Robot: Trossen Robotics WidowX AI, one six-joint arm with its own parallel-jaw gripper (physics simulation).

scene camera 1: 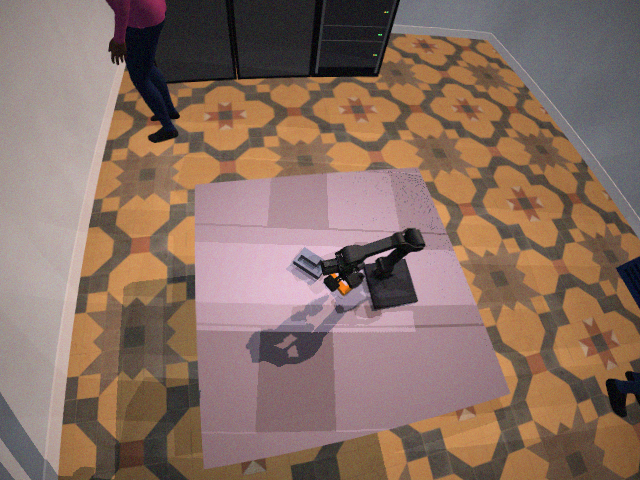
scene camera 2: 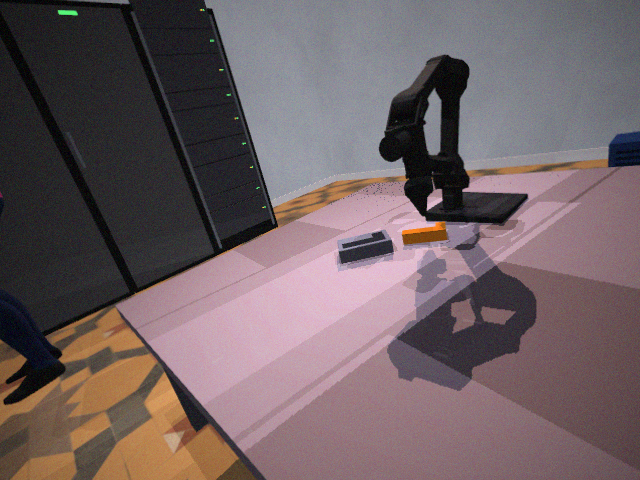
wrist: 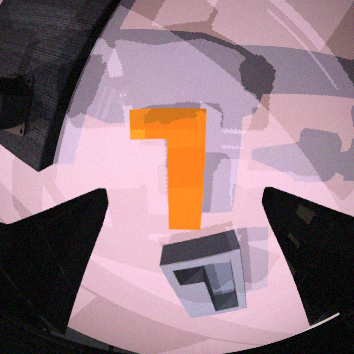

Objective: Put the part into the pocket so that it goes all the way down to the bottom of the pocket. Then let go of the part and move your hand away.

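Where they show: gripper, fingertip midpoint: point(scene camera 1: 342, 280) point(scene camera 2: 424, 209) point(wrist: 186, 195); arm's base, origin of the base link: point(scene camera 1: 380, 273) point(scene camera 2: 452, 206) point(wrist: 12, 103).
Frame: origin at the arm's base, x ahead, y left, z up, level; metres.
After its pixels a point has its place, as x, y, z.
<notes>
The orange L-shaped part point(scene camera 1: 343, 287) {0.199, 0.007, 0.007} point(scene camera 2: 423, 235) {0.224, -0.017, -0.004} point(wrist: 186, 175) {0.210, -0.020, 0.006} lies flat on the pink table top, between the pocket block and the arm's base. The grey block point(scene camera 1: 313, 254) {0.269, -0.190, 0.012} point(scene camera 2: 367, 252) {0.327, -0.131, -0.008} point(wrist: 200, 253) {0.254, -0.100, 0.005} stands apart from the part and has an L-shaped pocket in its top; the pocket is empty. My gripper point(scene camera 1: 343, 281) {0.207, -0.011, 0.062} point(scene camera 2: 425, 210) {0.207, -0.011, 0.062} point(wrist: 186, 195) {0.207, -0.011, 0.062} is open wide and holds nothing. It hangs above the part, and in the wrist view the two black fingertips stand apart on either side of the part's long leg. The gripper hides some of the part in scene camera 1.
The arm's black base plate point(scene camera 1: 391, 291) {-0.012, 0.098, -0.006} point(scene camera 2: 496, 204) {-0.015, 0.116, -0.007} stands on the pink table top point(scene camera 1: 232, 382) {0.772, 0.222, -0.024} point(scene camera 2: 248, 330) {0.672, -0.230, -0.024}, beyond the part from the block. Dark cabinets point(scene camera 1: 273, 38) point(scene camera 2: 87, 129) and a standing person point(scene camera 1: 147, 67) are off the table. The arm's shadow falls across the table.
</notes>
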